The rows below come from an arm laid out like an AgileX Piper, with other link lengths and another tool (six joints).
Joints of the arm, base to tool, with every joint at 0 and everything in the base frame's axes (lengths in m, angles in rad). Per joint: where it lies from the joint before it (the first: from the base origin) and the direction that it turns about. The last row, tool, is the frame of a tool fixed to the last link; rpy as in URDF.
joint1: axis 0 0 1 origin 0.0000 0.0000 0.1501
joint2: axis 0 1 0 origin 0.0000 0.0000 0.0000
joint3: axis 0 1 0 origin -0.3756 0.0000 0.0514
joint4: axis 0.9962 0 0.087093 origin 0.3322 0.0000 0.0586
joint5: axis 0 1 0 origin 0.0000 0.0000 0.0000
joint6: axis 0.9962 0 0.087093 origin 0.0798 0.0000 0.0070
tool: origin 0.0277 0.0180 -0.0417 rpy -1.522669 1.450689 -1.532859
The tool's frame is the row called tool.
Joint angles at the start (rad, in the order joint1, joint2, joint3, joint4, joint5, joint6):
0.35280, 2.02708, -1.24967, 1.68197, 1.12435, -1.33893
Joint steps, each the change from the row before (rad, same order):
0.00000, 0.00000, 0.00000, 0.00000, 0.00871, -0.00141
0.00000, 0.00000, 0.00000, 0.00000, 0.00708, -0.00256
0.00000, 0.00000, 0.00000, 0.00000, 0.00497, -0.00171
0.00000, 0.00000, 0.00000, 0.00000, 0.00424, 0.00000
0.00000, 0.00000, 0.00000, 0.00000, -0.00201, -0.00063
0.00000, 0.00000, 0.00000, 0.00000, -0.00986, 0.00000
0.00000, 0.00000, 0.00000, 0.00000, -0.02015, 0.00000
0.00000, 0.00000, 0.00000, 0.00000, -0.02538, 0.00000
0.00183, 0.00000, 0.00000, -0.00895, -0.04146, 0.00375
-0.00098, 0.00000, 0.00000, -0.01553, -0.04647, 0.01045
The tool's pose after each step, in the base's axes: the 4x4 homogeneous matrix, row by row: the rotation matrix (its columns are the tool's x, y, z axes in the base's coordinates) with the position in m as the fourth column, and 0 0 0 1 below. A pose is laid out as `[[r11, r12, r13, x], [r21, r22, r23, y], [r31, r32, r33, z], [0, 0, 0, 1]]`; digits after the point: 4 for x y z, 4 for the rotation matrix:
[[-0.7153, -0.6988, -0.0029, 0.4194], [-0.1757, 0.1759, 0.9686, 0.2712], [-0.6763, 0.6934, -0.2487, 0.2406], [0, 0, 0, 1]]
[[-0.7131, -0.7010, -0.0082, 0.4189], [-0.1770, 0.1688, 0.9696, 0.2711], [-0.6783, 0.6929, -0.2445, 0.2410], [0, 0, 0, 1]]
[[-0.7117, -0.7024, -0.0119, 0.4185], [-0.1779, 0.1638, 0.9703, 0.2710], [-0.6796, 0.6927, -0.2415, 0.2412], [0, 0, 0, 1]]
[[-0.7114, -0.7026, -0.0152, 0.4181], [-0.1784, 0.1596, 0.9709, 0.2710], [-0.6798, 0.6934, -0.2389, 0.2415], [0, 0, 0, 1]]
[[-0.7111, -0.7030, -0.0136, 0.4183], [-0.1782, 0.1615, 0.9706, 0.2710], [-0.6801, 0.6926, -0.2402, 0.2414], [0, 0, 0, 1]]
[[-0.7117, -0.7025, -0.0060, 0.4191], [-0.1771, 0.1712, 0.9692, 0.2711], [-0.6798, 0.6908, -0.2462, 0.2407], [0, 0, 0, 1]]
[[-0.7128, -0.7013, 0.0095, 0.4208], [-0.1748, 0.1908, 0.9660, 0.2713], [-0.6792, 0.6869, -0.2585, 0.2393], [0, 0, 0, 1]]
[[-0.7142, -0.6993, 0.0290, 0.4229], [-0.1718, 0.2154, 0.9613, 0.2715], [-0.6785, 0.6816, -0.2740, 0.2375], [0, 0, 0, 1]]
[[-0.7161, -0.6959, 0.0542, 0.4253], [-0.1756, 0.2547, 0.9509, 0.2720], [-0.6756, 0.6714, -0.3046, 0.2341], [0, 0, 0, 1]]
[[-0.7211, -0.6879, 0.0821, 0.4285], [-0.1807, 0.3012, 0.9363, 0.2709], [-0.6688, 0.6604, -0.3415, 0.2301], [0, 0, 0, 1]]

